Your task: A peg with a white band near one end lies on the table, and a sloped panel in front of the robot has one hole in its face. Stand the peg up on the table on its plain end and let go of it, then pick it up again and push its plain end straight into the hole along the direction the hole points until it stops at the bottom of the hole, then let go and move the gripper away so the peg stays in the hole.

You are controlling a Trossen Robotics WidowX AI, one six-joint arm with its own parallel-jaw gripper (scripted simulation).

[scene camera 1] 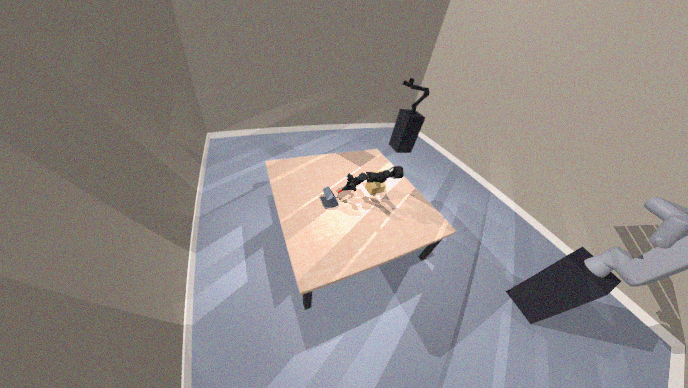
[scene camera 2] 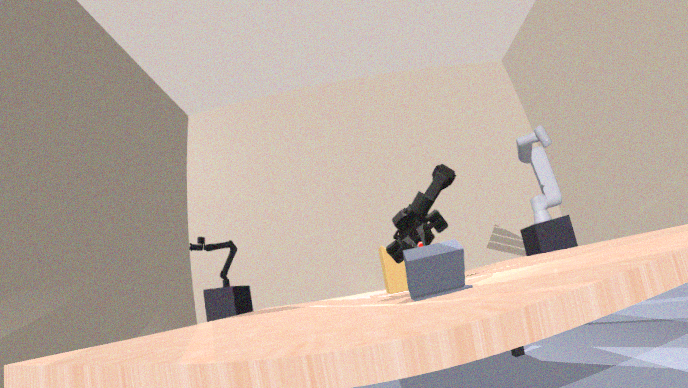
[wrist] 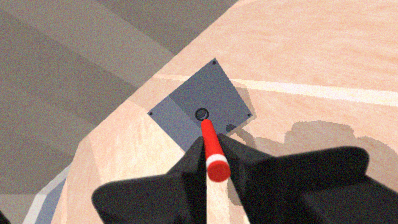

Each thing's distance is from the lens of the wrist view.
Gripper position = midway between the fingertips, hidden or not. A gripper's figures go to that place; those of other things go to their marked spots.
my gripper [wrist: 210, 139]: 0.11 m
red peg [wrist: 218, 170]: 0.08 m
sloped panel [wrist: 210, 88]: 0.18 m
The marked spots on the red peg and the sloped panel are 0.13 m apart.
